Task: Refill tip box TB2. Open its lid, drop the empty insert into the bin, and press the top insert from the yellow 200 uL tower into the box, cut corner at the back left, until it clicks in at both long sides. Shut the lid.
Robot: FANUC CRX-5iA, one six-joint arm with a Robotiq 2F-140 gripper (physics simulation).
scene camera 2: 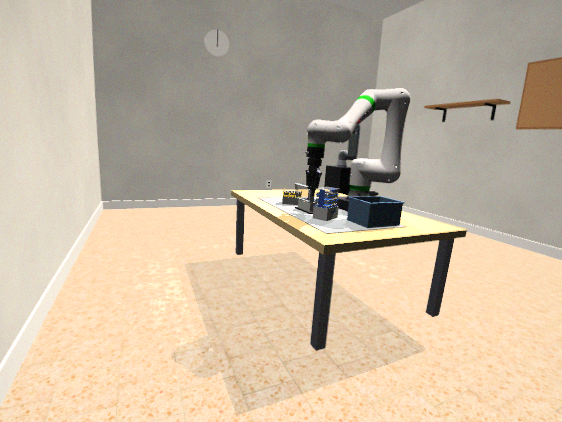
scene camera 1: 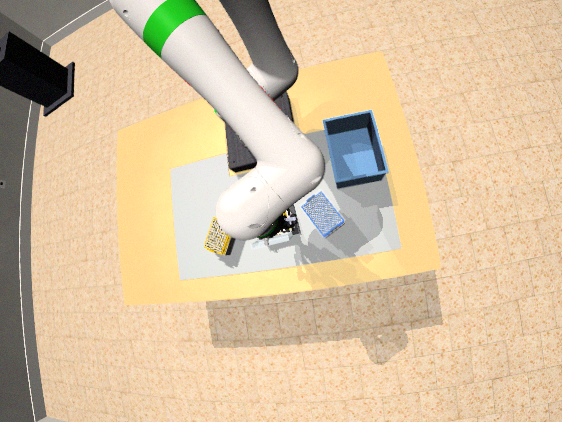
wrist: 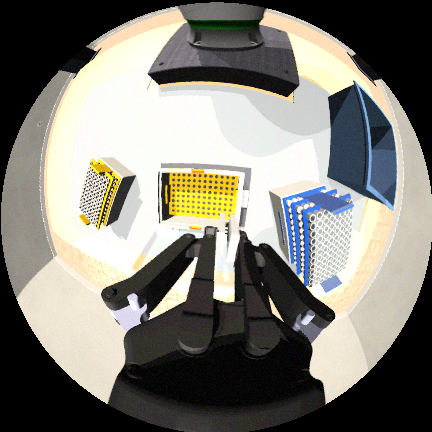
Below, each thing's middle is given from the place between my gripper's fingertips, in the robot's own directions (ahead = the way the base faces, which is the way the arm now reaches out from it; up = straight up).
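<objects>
With respect to the yellow insert (wrist: 196, 194), my hand is 4 cm above it, 4 cm to the left of it and 3 cm past it. The blue bin (scene camera 1: 356, 152) is 18 cm behind my hand and 30 cm to the left of it. I also see the lid (wrist: 160, 238), which is 3 cm ahead of my hand, 4 cm to the right of it and 5 cm above it.
</objects>
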